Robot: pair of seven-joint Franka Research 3 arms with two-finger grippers.
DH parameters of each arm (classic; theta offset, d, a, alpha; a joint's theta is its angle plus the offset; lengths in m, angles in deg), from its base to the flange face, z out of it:
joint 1: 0 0.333 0 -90
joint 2: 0 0 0 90
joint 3: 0 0.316 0.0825 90
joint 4: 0 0 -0.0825 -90
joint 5: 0 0.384 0 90
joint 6: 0 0 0.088 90
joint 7: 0 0.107 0 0
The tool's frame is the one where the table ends.
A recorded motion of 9 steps. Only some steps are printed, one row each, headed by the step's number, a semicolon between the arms.
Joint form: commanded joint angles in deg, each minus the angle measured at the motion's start. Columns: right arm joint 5, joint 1, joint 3, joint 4, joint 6, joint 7, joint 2; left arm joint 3, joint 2, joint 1, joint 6, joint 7, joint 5, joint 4.
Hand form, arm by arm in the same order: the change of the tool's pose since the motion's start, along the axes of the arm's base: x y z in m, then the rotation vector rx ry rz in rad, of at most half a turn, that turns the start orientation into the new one. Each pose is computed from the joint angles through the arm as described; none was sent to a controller.
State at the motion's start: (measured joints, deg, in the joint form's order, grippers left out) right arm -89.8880 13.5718 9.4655 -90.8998 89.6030 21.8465 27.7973; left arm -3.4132 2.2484 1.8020 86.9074 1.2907 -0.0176 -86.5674
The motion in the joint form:
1: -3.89 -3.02 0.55 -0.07 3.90 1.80 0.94; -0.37 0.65 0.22 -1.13 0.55 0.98 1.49
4: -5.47 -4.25 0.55 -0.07 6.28 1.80 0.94; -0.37 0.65 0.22 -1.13 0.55 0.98 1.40
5: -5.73 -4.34 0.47 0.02 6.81 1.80 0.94; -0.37 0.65 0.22 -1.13 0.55 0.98 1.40
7: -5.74 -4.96 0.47 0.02 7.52 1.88 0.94; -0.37 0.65 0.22 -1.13 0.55 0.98 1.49
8: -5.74 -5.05 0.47 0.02 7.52 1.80 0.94; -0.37 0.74 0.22 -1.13 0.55 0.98 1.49
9: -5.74 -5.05 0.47 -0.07 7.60 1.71 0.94; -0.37 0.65 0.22 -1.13 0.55 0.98 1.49
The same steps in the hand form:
1: 0.0139 -0.0208 -0.0088 -0.0102 -0.0250 0.0460; 0.0016 0.0007 0.0041 0.0159 0.0046 -0.0115
4: 0.0197 -0.0299 -0.0083 -0.0132 -0.0271 0.0743; 0.0016 0.0007 0.0034 0.0159 0.0062 -0.0116
5: 0.0208 -0.0306 -0.0077 -0.0128 -0.0286 0.0816; 0.0016 0.0007 0.0034 0.0159 0.0062 -0.0116
7: 0.0226 -0.0365 -0.0082 -0.0067 -0.0280 0.0816; 0.0016 0.0007 0.0041 0.0159 0.0046 -0.0115
8: 0.0228 -0.0376 -0.0082 -0.0073 -0.0267 0.0801; 0.0021 0.0008 0.0032 0.0158 0.0062 -0.0116
9: 0.0226 -0.0374 -0.0090 -0.0076 -0.0236 0.0815; 0.0016 0.0007 0.0041 0.0159 0.0046 -0.0115

